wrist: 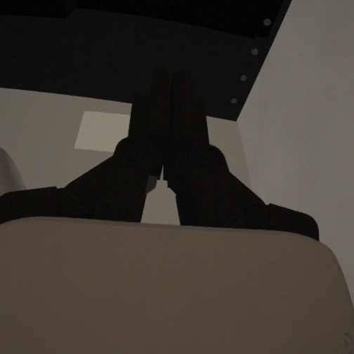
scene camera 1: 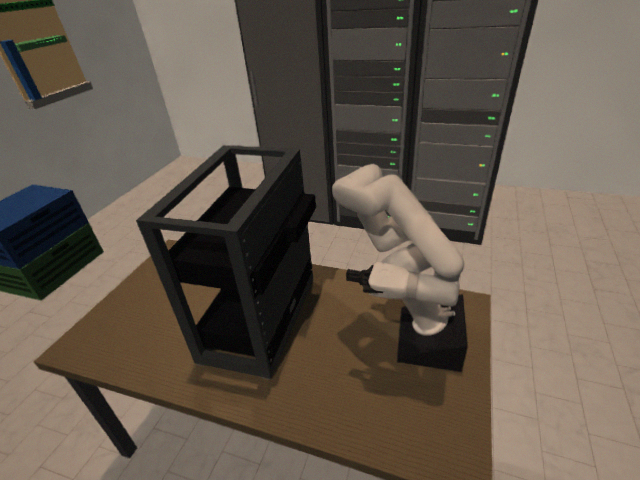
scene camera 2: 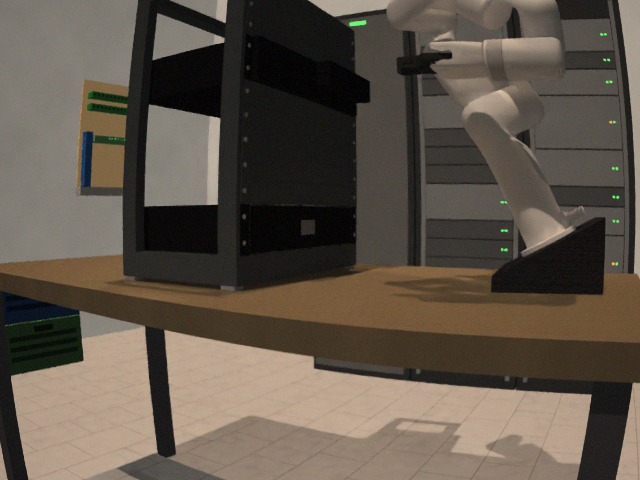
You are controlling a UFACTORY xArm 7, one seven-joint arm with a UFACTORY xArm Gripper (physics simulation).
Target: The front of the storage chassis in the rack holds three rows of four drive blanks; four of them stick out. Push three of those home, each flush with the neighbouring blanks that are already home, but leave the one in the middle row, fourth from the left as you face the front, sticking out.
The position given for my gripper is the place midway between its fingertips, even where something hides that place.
Observation:
I see my gripper (scene camera 1: 347, 274) and a dark rack (scene camera 2: 284, 87).
The dark rack shows as well in the wrist view (wrist: 110, 57) and in scene camera 1 (scene camera 1: 253, 244). My gripper also shows in the wrist view (wrist: 166, 94).

